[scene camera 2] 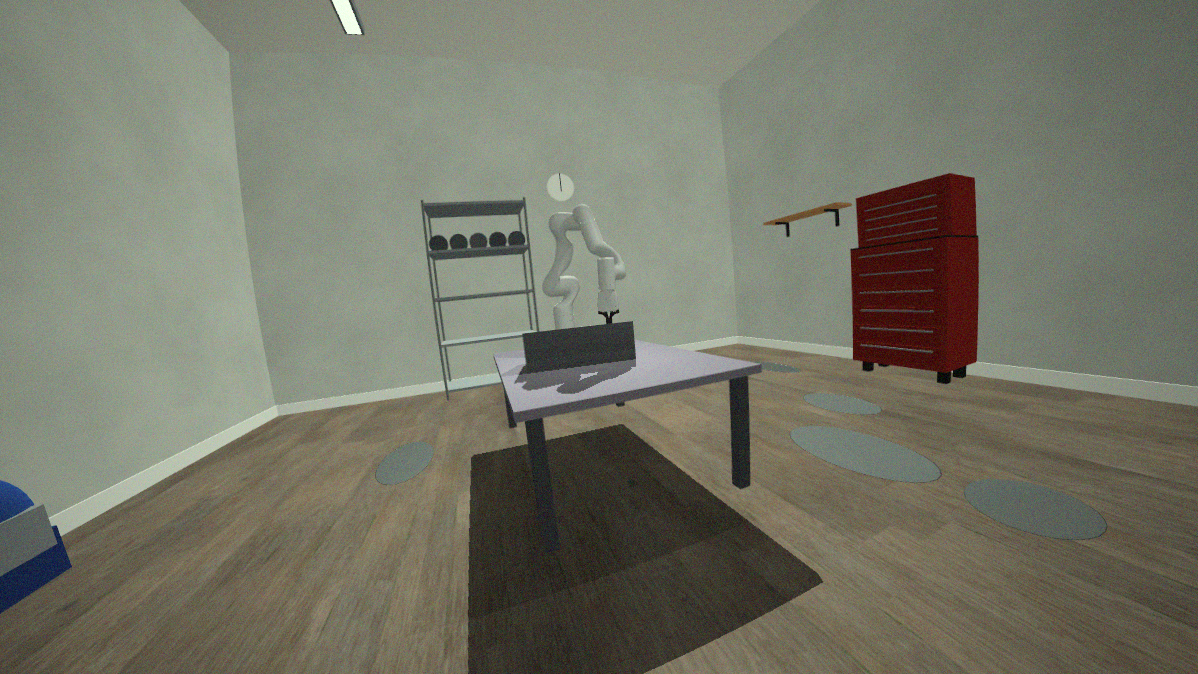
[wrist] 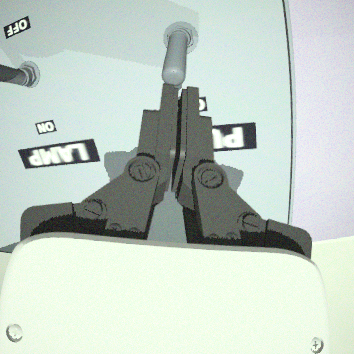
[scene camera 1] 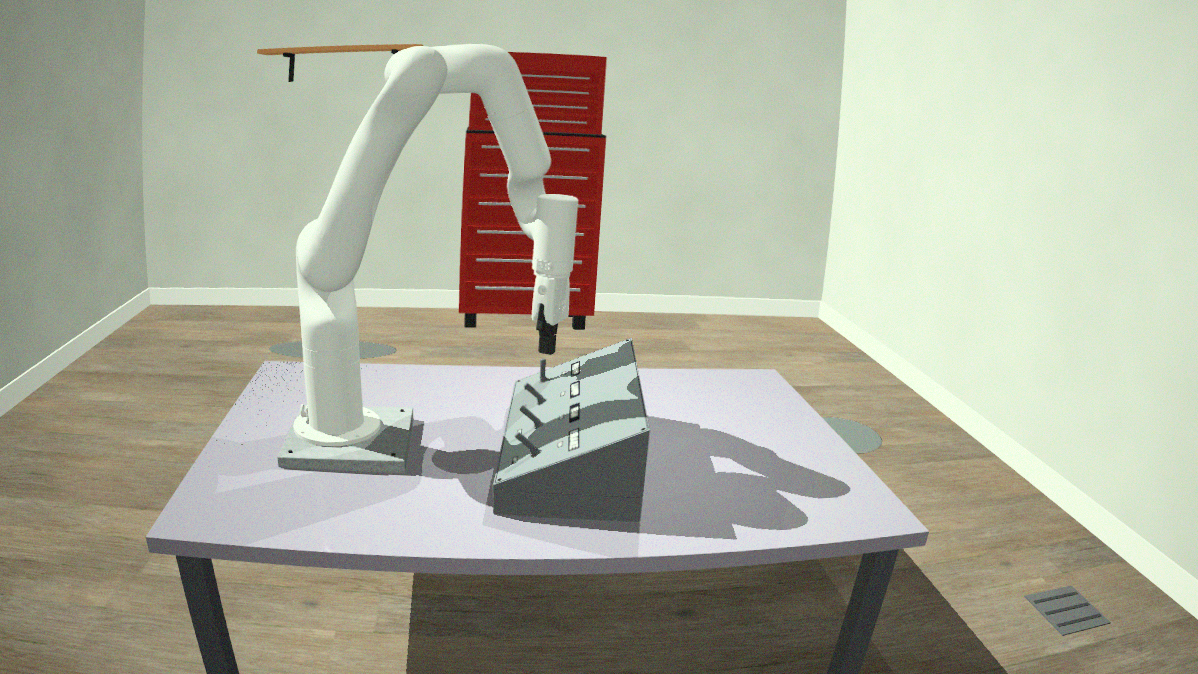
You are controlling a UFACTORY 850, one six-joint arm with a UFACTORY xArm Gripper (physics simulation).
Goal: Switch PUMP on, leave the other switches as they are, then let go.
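Observation:
The sloped grey switch panel [scene camera 1: 578, 486] [scene camera 2: 578, 345] [wrist: 250, 75] stands on the table. The PUMP lever [scene camera 1: 542, 369] [wrist: 175, 62] is at its far end, more upright than the others in scene camera 1; in the wrist view its tip points toward the PUMP label [wrist: 242, 136], partly covered by a finger. The LAMP lever [scene camera 1: 534, 391] [wrist: 12, 74] is beside it; two more levers [scene camera 1: 531, 416] [scene camera 1: 527, 443] lean back toward the arm's base. My gripper [scene camera 1: 546, 351] [scene camera 2: 609, 321] [wrist: 176, 106] is shut and empty, its fingertips just above the PUMP lever's tip.
The arm's base plate [scene camera 1: 393, 444] is left of the panel on the table [scene camera 1: 335, 528] [scene camera 2: 695, 362]. A red tool cabinet [scene camera 1: 531, 188] [scene camera 2: 900, 297], a wall shelf [scene camera 1: 335, 50] [scene camera 2: 808, 215] and a metal rack [scene camera 2: 473, 207] stand or hang away from the table.

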